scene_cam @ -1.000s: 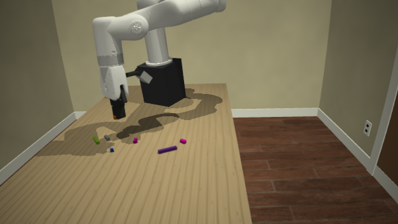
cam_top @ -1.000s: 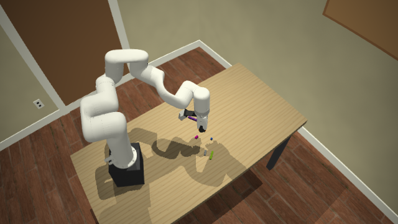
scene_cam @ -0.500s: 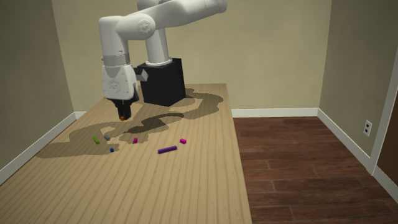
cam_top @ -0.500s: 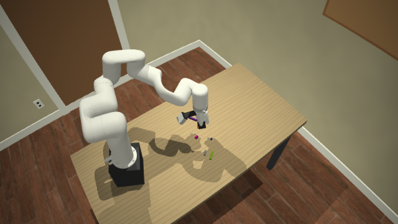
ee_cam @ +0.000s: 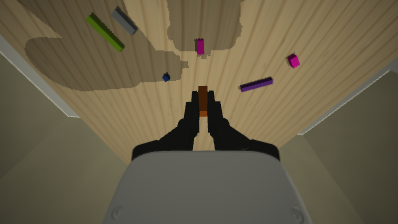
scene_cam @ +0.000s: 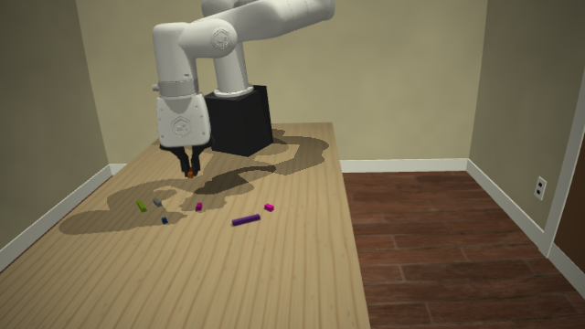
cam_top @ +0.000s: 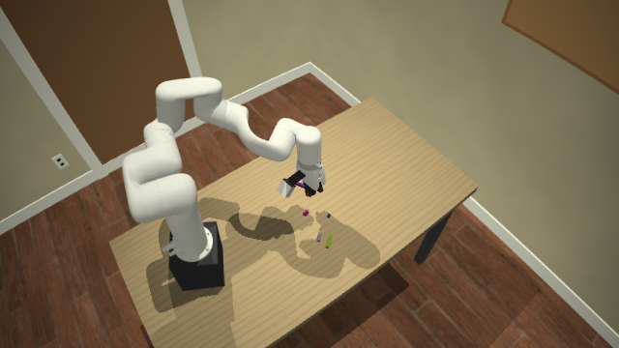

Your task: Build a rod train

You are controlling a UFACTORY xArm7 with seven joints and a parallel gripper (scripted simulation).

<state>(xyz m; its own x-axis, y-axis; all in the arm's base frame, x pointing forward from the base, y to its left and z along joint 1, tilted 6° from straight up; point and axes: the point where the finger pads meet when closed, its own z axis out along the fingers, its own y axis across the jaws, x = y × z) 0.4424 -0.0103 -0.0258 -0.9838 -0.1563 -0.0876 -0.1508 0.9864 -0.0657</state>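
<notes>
Now: the small blue rod 12 cm below my hand, 7 cm to the right of it and 3 cm ahead of it. The rest, counted from my hand: grey rod 12 cm to the right, 12 cm below, 5 cm behind; orange rod 2 cm below; purple rod 12 cm below, 11 cm to the left, 3 cm ahead.
</notes>
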